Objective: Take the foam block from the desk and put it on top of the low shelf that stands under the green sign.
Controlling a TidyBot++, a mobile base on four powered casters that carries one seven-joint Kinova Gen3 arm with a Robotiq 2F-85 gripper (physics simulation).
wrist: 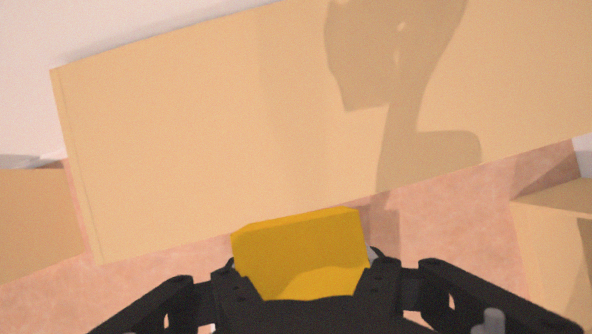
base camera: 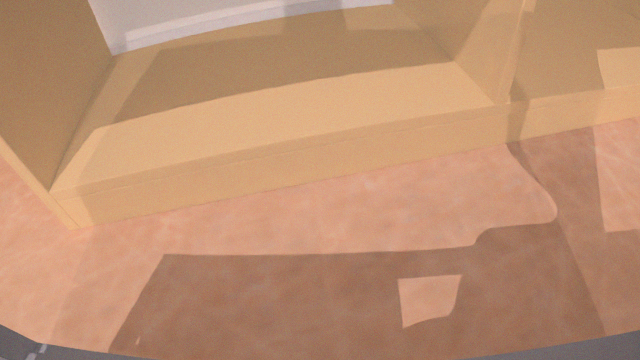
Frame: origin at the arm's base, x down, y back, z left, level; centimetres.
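Seen in the pictures: gripper, fingertip midpoint: (wrist: 304, 258).
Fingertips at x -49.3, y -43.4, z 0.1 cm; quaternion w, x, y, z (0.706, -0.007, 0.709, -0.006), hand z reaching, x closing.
A point is followed by its place in that frame.
The yellow foam block (wrist: 300, 250) @(x -53.6, y -45.3, z 0.3 cm) is held between the fingers of my gripper (wrist: 304, 258) @(x -49.3, y -43.4, z 0.0 cm), at the bottom middle of the wrist view. My gripper is shut on it. The low shelf's flat wooden top (wrist: 200, 135) @(x -21.3, y -55.4, z 16.4 cm) spans the wrist view, seen from above. In that view the block appears just below the front edge of the top; its height over the shelf is hard to tell. In the base camera view the lower part of the low shelf (base camera: 280, 110) @(x 31.7, y -45.7, z 5.9 cm) fills the upper part, with its left side panel and a middle divider. The green sign and the desk do not show.
Pinkish floor (base camera: 320, 210) @(x 39.7, y -36.0, z 1.4 cm) lies in front of the shelf, with shadows across it. A pale wall (wrist: 100, 25) @(x -23.5, y -75.0, z 32.5 cm) stands behind the shelf. Other wooden furniture shows at the left edge (wrist: 35, 220) @(x 21.7, y -34.7, z 95.0 cm) and at the lower right (wrist: 555, 240) @(x 31.7, y -14.5, z -102.7 cm) of the wrist view.
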